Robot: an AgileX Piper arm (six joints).
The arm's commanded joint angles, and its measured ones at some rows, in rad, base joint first. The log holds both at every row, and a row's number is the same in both.
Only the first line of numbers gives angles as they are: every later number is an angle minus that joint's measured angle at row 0.
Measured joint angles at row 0: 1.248, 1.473, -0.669, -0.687, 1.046, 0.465
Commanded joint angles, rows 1 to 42: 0.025, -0.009, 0.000, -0.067, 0.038, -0.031; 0.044, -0.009, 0.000, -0.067, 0.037, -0.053; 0.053, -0.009, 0.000, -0.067, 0.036, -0.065; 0.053, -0.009, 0.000, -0.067, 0.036, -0.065; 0.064, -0.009, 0.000, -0.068, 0.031, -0.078; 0.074, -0.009, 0.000, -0.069, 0.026, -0.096; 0.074, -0.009, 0.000, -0.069, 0.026, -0.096; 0.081, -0.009, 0.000, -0.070, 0.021, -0.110; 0.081, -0.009, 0.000, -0.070, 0.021, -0.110; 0.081, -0.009, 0.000, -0.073, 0.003, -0.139; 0.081, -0.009, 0.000, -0.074, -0.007, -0.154; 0.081, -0.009, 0.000, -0.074, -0.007, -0.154; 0.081, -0.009, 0.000, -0.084, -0.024, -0.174; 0.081, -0.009, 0.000, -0.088, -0.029, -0.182; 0.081, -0.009, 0.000, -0.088, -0.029, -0.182; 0.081, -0.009, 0.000, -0.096, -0.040, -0.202; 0.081, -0.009, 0.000, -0.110, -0.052, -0.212; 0.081, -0.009, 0.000, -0.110, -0.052, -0.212; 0.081, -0.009, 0.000, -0.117, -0.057, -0.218; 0.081, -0.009, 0.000, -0.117, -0.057, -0.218; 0.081, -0.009, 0.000, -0.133, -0.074, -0.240; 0.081, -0.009, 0.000, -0.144, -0.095, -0.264; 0.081, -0.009, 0.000, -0.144, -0.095, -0.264; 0.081, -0.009, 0.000, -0.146, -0.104, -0.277; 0.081, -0.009, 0.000, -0.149, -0.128, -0.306; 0.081, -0.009, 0.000, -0.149, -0.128, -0.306; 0.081, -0.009, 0.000, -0.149, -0.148, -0.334; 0.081, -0.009, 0.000, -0.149, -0.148, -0.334; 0.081, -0.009, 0.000, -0.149, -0.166, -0.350; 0.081, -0.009, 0.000, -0.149, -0.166, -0.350; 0.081, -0.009, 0.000, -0.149, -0.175, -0.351; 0.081, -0.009, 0.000, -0.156, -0.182, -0.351; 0.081, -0.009, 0.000, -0.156, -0.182, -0.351; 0.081, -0.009, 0.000, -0.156, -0.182, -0.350; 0.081, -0.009, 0.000, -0.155, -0.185, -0.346; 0.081, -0.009, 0.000, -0.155, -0.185, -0.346; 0.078, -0.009, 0.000, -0.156, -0.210, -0.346; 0.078, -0.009, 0.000, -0.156, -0.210, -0.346; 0.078, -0.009, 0.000, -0.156, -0.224, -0.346; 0.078, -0.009, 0.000, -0.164, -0.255, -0.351; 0.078, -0.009, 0.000, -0.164, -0.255, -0.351; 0.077, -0.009, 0.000, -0.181, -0.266, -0.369
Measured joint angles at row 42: 0.077, 0.000, 0.001, -0.098, -0.246, -0.346
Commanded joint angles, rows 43 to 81: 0.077, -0.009, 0.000, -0.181, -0.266, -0.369; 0.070, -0.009, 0.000, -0.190, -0.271, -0.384; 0.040, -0.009, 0.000, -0.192, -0.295, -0.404; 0.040, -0.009, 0.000, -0.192, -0.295, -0.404; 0.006, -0.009, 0.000, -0.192, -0.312, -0.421; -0.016, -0.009, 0.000, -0.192, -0.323, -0.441; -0.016, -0.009, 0.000, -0.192, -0.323, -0.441; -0.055, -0.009, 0.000, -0.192, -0.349, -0.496; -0.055, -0.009, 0.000, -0.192, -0.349, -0.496; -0.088, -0.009, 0.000, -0.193, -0.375, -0.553; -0.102, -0.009, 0.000, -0.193, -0.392, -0.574; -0.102, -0.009, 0.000, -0.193, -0.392, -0.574; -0.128, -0.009, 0.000, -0.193, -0.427, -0.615; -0.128, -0.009, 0.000, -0.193, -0.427, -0.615; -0.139, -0.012, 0.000, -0.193, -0.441, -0.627; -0.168, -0.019, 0.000, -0.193, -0.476, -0.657; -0.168, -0.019, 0.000, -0.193, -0.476, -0.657; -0.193, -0.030, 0.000, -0.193, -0.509, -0.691; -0.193, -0.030, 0.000, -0.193, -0.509, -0.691; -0.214, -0.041, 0.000, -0.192, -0.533, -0.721; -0.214, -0.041, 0.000, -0.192, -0.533, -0.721; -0.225, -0.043, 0.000, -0.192, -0.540, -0.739; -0.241, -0.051, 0.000, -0.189, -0.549, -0.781; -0.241, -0.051, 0.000, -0.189, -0.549, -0.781; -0.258, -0.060, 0.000, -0.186, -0.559, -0.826; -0.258, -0.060, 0.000, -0.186, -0.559, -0.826; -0.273, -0.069, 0.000, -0.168, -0.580, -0.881; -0.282, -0.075, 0.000, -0.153, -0.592, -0.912; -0.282, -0.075, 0.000, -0.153, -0.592, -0.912; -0.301, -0.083, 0.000, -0.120, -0.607, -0.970; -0.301, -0.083, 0.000, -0.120, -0.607, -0.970; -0.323, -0.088, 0.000, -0.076, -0.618, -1.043; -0.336, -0.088, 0.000, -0.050, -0.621, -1.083; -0.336, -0.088, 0.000, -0.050, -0.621, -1.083; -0.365, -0.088, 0.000, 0.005, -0.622, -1.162; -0.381, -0.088, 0.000, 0.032, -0.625, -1.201; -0.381, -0.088, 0.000, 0.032, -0.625, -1.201; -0.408, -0.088, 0.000, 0.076, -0.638, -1.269; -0.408, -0.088, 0.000, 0.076, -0.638, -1.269
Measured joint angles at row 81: -0.367, -0.070, 0.006, 0.029, -0.595, -1.158
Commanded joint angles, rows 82 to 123: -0.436, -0.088, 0.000, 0.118, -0.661, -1.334; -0.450, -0.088, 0.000, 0.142, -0.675, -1.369; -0.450, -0.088, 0.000, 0.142, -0.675, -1.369; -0.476, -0.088, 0.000, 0.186, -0.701, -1.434; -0.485, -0.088, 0.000, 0.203, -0.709, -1.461; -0.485, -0.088, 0.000, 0.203, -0.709, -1.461; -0.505, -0.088, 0.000, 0.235, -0.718, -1.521; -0.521, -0.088, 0.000, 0.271, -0.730, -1.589; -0.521, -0.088, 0.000, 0.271, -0.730, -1.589; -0.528, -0.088, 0.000, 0.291, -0.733, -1.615; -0.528, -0.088, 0.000, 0.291, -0.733, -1.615; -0.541, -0.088, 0.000, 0.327, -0.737, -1.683; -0.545, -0.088, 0.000, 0.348, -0.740, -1.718; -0.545, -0.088, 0.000, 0.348, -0.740, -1.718; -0.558, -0.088, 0.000, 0.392, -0.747, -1.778; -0.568, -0.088, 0.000, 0.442, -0.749, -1.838; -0.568, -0.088, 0.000, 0.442, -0.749, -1.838; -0.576, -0.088, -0.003, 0.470, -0.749, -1.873; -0.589, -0.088, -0.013, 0.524, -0.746, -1.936; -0.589, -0.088, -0.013, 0.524, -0.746, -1.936; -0.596, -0.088, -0.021, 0.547, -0.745, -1.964; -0.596, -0.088, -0.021, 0.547, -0.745, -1.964; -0.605, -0.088, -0.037, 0.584, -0.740, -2.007; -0.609, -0.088, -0.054, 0.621, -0.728, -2.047; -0.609, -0.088, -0.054, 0.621, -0.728, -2.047; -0.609, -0.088, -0.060, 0.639, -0.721, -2.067; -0.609, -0.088, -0.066, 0.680, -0.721, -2.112; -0.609, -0.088, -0.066, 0.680, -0.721, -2.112; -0.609, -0.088, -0.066, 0.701, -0.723, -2.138; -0.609, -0.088, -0.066, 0.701, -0.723, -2.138; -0.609, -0.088, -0.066, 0.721, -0.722, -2.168; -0.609, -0.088, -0.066, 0.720, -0.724, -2.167; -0.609, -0.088, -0.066, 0.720, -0.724, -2.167; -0.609, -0.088, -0.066, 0.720, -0.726, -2.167; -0.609, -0.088, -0.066, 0.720, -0.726, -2.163; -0.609, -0.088, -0.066, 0.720, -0.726, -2.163; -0.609, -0.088, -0.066, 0.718, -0.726, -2.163; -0.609, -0.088, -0.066, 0.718, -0.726, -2.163; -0.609, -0.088, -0.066, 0.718, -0.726, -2.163; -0.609, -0.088, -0.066, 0.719, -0.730, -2.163; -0.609, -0.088, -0.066, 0.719, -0.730, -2.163; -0.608, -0.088, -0.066, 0.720, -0.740, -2.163
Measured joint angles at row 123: -0.605, -0.071, -0.049, 0.707, -0.671, -2.153
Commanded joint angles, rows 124 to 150: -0.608, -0.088, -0.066, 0.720, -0.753, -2.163; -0.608, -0.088, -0.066, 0.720, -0.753, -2.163; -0.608, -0.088, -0.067, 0.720, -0.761, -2.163; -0.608, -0.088, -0.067, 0.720, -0.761, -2.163; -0.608, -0.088, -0.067, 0.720, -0.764, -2.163; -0.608, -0.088, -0.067, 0.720, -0.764, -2.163; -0.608, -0.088, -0.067, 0.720, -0.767, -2.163; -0.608, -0.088, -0.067, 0.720, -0.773, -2.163; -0.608, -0.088, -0.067, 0.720, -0.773, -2.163; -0.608, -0.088, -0.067, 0.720, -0.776, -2.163; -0.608, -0.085, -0.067, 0.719, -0.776, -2.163; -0.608, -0.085, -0.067, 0.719, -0.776, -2.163; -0.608, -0.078, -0.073, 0.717, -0.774, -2.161; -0.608, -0.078, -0.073, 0.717, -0.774, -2.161; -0.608, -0.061, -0.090, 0.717, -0.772, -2.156; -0.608, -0.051, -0.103, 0.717, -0.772, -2.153; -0.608, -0.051, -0.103, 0.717, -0.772, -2.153; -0.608, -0.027, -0.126, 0.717, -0.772, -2.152; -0.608, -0.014, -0.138, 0.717, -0.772, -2.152; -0.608, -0.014, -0.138, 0.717, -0.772, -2.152; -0.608, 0.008, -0.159, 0.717, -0.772, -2.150; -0.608, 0.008, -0.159, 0.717, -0.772, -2.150; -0.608, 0.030, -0.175, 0.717, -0.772, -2.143; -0.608, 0.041, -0.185, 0.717, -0.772, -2.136; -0.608, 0.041, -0.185, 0.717, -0.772, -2.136; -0.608, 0.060, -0.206, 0.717, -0.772, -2.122; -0.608, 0.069, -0.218, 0.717, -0.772, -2.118
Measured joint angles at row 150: -0.605, 0.057, -0.174, 0.711, -0.708, -2.139
